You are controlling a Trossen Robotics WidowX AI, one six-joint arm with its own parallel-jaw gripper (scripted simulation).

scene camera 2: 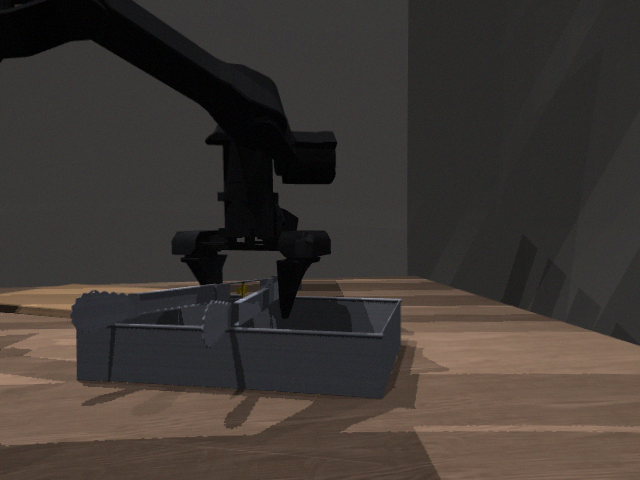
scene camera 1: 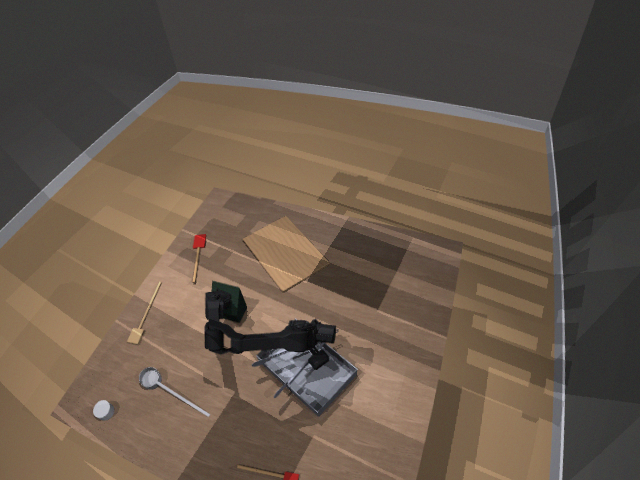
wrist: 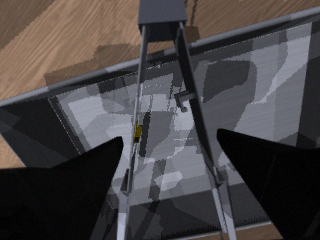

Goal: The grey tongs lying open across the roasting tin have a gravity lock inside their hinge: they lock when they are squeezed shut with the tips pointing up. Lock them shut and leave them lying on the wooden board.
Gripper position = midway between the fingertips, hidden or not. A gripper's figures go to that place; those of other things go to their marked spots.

Scene:
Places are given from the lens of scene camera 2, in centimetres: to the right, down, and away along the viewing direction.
gripper (scene camera 2: 251,315): -8, 9, 63
roasting tin (scene camera 2: 342,346): 2, 9, 47

